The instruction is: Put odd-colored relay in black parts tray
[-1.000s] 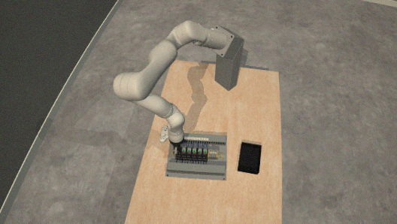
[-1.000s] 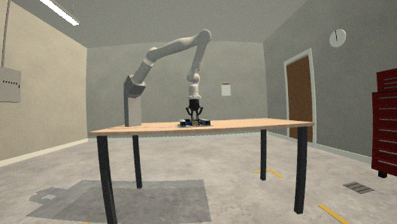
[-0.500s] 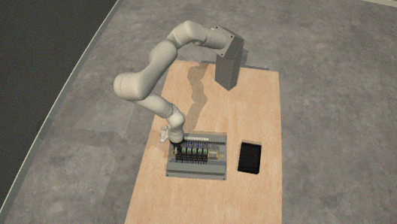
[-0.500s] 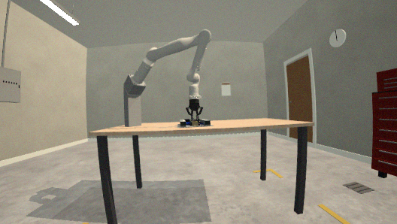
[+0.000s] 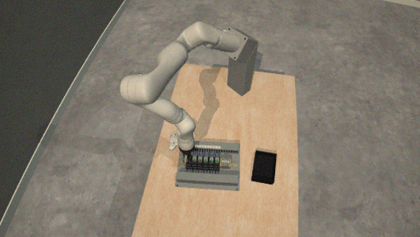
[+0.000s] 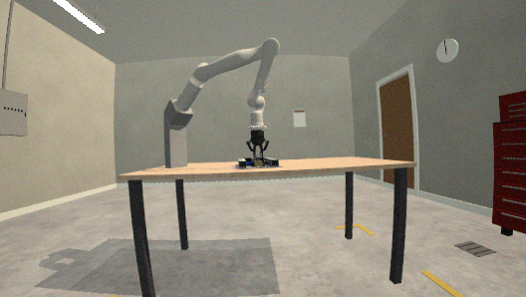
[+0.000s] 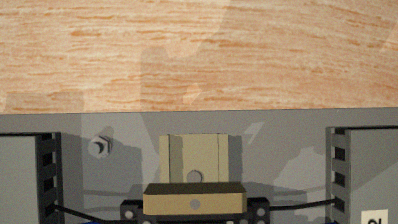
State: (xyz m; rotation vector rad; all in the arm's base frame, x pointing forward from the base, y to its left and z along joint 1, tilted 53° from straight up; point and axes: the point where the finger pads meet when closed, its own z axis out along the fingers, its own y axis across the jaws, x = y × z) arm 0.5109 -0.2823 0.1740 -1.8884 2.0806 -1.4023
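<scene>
The black parts tray lies 370 mm to the left of my hand, 120 mm ahead of it and 50 mm below it. The rest, counted from my hand: relay: 10 mm below; then grey relay panel: 100 mm to the left, 50 mm below, 30 mm ahead.
</scene>
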